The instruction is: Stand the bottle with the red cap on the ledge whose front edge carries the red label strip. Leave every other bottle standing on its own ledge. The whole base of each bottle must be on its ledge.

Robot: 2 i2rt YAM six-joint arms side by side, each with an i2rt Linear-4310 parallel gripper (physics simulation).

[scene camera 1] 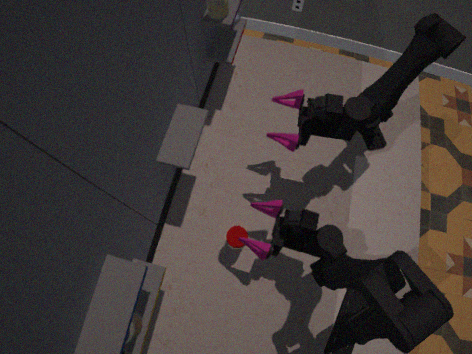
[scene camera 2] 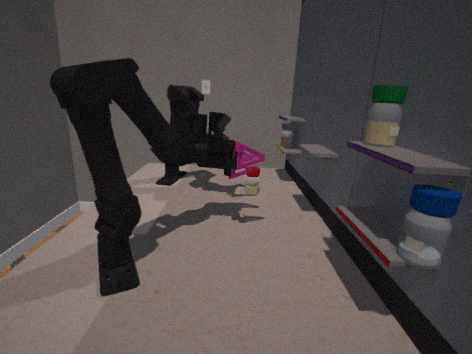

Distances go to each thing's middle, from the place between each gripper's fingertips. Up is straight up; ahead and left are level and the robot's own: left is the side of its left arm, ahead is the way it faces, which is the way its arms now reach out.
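Red-strip ledge [scene camera 2: 384, 234]: 550 mm to the right of my left hand, 180 mm ahead of it, 20 mm above it. Purple-strip ledge [scene camera 2: 424, 165]: from my left hand, 550 mm to the right, 180 mm ahead, 160 mm above. Blue-capped bottle [scene camera 2: 427, 226]: from my left hand, 640 mm to the right, 180 mm ahead, 80 mm above.
Red-strip ledge: 300 mm to the right of my right hand, 180 mm ahead of it, 70 mm below it. Purple-strip ledge: from my right hand, 300 mm to the right, 180 mm ahead, 70 mm above. Blue-capped bottle: from my right hand, 390 mm to the right, 190 mm ahead, 10 mm below. By its middle, the blue-capped bottle is nearer to my right hand than to my left hand.
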